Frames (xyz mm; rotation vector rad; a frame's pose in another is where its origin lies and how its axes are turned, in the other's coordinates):
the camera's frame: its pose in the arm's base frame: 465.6 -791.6 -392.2 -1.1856 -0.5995 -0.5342
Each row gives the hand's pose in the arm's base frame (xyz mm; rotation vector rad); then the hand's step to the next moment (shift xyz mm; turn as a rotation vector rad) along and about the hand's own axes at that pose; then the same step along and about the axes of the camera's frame.
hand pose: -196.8 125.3 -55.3 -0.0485 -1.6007 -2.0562
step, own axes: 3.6 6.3 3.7 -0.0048 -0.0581 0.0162
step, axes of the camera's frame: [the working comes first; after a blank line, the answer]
step, axes of the arm's base frame: -1.5 1.0 7.9 -0.0251 0.0258 -0.0486

4.3 -6.1 3.2 -0.0532 0.0240 0.0158
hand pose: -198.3 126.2 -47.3 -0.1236 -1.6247 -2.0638
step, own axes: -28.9 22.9 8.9 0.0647 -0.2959 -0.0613
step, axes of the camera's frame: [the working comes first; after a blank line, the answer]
step, axes of the arm's base frame: 33.0 14.2 12.0 -0.1717 -0.0319 -0.2550

31.3 18.0 11.8 -0.2965 0.0508 -0.0708
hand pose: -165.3 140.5 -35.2 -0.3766 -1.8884 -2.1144
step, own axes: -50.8 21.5 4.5 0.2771 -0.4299 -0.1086
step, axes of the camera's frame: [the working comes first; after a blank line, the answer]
step, axes of the arm's base frame: 55.2 4.0 1.3 -0.4192 -0.0722 -0.3040

40.8 37.2 -4.1 -0.5075 -0.0926 -0.0852
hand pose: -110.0 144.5 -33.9 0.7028 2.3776 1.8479
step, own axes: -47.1 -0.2 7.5 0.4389 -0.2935 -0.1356
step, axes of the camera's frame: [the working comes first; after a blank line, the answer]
step, axes of the arm's base frame: 44.4 -11.1 -13.3 -0.5289 -0.0104 -0.1317

24.1 35.6 -20.6 -0.4745 -0.2661 0.0345
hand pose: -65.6 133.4 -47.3 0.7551 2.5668 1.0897
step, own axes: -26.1 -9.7 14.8 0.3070 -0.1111 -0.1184
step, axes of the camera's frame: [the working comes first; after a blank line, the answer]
step, axes of the arm's base frame: 24.4 -11.3 -16.5 -0.3456 0.0339 -0.0077

7.4 24.3 -18.6 -0.2595 -0.2158 0.0817
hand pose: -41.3 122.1 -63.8 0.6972 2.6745 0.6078
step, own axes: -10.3 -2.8 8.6 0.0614 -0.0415 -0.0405
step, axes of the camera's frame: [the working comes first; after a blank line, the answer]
step, axes of the arm's base frame: 10.9 -4.8 -6.8 -0.0832 -0.0139 0.0039

3.6 10.5 -8.0 -0.0570 -0.0623 0.0001
